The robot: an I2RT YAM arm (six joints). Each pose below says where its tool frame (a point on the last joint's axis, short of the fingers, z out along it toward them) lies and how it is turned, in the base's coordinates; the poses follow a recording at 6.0 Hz.
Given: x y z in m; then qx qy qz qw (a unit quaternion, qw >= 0).
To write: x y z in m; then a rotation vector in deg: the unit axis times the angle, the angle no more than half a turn. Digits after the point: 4 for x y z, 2 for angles.
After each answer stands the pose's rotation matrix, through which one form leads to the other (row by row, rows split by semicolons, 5 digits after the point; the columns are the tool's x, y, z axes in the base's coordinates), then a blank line. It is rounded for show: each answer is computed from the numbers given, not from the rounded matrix.
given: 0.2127, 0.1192, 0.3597, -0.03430, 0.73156, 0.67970, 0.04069
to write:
0.2127, 0.1192, 0.3597, -6.02, 128.37, 119.27
-0.99434 -0.10550 0.01291; 0.00513 0.07367 0.99727; -0.10616 0.99169 -0.07271

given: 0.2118, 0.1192, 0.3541, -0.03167, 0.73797, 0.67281, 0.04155
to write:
0.2118, 0.1192, 0.3541, -5.55, 129.43, 118.00
-0.99454 -0.10265 0.01871; 0.00917 0.09265 0.99566; -0.10394 0.99039 -0.09120

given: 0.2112, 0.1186, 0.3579, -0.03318, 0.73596, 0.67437, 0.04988
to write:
0.2112, 0.1186, 0.3579, -5.79, 128.42, 117.68
-0.99282 -0.11611 0.02867; 0.01844 0.08825 0.99593; -0.11817 0.98931 -0.08548

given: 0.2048, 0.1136, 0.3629, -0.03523, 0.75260, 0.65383, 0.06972
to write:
0.2048, 0.1136, 0.3629, -6.07, 129.77, 112.74
-0.98780 -0.14420 0.05887; 0.03814 0.14253 0.98905; -0.15101 0.97923 -0.13529

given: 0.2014, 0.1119, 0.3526, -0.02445, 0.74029, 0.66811, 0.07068
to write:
0.2014, 0.1119, 0.3526, -4.21, 127.57, 115.13
-0.98881 -0.13065 0.07198; 0.05824 0.10606 0.99265; -0.13732 0.98574 -0.09726

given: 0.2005, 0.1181, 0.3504, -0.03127, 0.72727, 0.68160, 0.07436
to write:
0.2005, 0.1181, 0.3504, -5.38, 125.05, 117.20
-0.98699 -0.14685 0.06553; 0.05588 0.06889 0.99606; -0.15079 0.98676 -0.05979

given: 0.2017, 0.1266, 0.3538, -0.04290, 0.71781, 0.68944, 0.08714
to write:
0.2017, 0.1266, 0.3538, -7.32, 122.49, 117.65
-0.98113 -0.18174 0.06595; 0.05857 0.04568 0.99724; -0.18425 0.98228 -0.03417

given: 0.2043, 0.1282, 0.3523, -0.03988, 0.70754, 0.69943, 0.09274
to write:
0.2043, 0.1282, 0.3523, -6.78, 120.35, 118.97
-0.97962 -0.18616 0.07545; 0.07330 0.01842 0.99714; -0.18702 0.98235 -0.00440

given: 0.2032, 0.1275, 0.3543, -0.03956, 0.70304, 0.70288, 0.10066
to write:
0.2032, 0.1275, 0.3543, -6.70, 119.03, 119.00
-0.97661 -0.19713 0.08592; 0.08588 0.00879 0.99627; -0.19715 0.98034 0.00834

